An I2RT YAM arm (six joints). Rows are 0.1 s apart.
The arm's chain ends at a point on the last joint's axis. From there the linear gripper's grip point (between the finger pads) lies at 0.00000 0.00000 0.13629 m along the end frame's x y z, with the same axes.
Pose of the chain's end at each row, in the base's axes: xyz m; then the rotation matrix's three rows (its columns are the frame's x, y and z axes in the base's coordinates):
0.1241, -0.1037, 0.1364; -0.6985, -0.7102, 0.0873; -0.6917, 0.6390, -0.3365; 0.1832, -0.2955, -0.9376
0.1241, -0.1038, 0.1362; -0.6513, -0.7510, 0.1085; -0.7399, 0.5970, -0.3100; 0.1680, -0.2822, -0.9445
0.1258, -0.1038, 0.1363; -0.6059, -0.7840, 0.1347; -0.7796, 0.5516, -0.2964; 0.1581, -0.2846, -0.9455
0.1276, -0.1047, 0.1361; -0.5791, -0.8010, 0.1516; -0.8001, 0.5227, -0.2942; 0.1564, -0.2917, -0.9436
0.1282, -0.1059, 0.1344; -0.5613, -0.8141, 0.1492; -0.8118, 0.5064, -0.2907; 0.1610, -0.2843, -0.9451
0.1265, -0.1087, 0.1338; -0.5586, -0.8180, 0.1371; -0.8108, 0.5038, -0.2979; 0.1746, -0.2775, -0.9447
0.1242, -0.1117, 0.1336; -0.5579, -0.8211, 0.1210; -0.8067, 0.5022, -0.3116; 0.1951, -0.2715, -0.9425
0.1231, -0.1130, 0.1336; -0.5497, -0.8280, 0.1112; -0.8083, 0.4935, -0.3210; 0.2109, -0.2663, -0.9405
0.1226, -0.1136, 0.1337; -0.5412, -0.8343, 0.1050; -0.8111, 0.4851, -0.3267; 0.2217, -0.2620, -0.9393
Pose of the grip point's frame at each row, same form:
0.1360, -0.1496, 0.0086; -0.6985, -0.7102, 0.0873; -0.6917, 0.6390, -0.3365; 0.1832, -0.2955, -0.9376
0.1389, -0.1460, 0.0075; -0.6513, -0.7510, 0.1085; -0.7399, 0.5970, -0.3100; 0.1680, -0.2822, -0.9445
0.1442, -0.1442, 0.0074; -0.6059, -0.7840, 0.1347; -0.7796, 0.5516, -0.2964; 0.1581, -0.2846, -0.9455
0.1483, -0.1448, 0.0075; -0.5791, -0.8010, 0.1516; -0.8001, 0.5227, -0.2942; 0.1564, -0.2917, -0.9436
0.1485, -0.1455, 0.0056; -0.5613, -0.8141, 0.1492; -0.8118, 0.5064, -0.2907; 0.1610, -0.2843, -0.9451
0.1452, -0.1493, 0.0050; -0.5586, -0.8180, 0.1371; -0.8108, 0.5038, -0.2979; 0.1746, -0.2775, -0.9447
0.1407, -0.1542, 0.0051; -0.5579, -0.8211, 0.1210; -0.8067, 0.5022, -0.3116; 0.1951, -0.2715, -0.9425
0.1383, -0.1567, 0.0054; -0.5497, -0.8280, 0.1112; -0.8083, 0.4935, -0.3210; 0.2109, -0.2663, -0.9405
0.1369, -0.1581, 0.0057; -0.5412, -0.8343, 0.1050; -0.8111, 0.4851, -0.3267; 0.2217, -0.2620, -0.9393

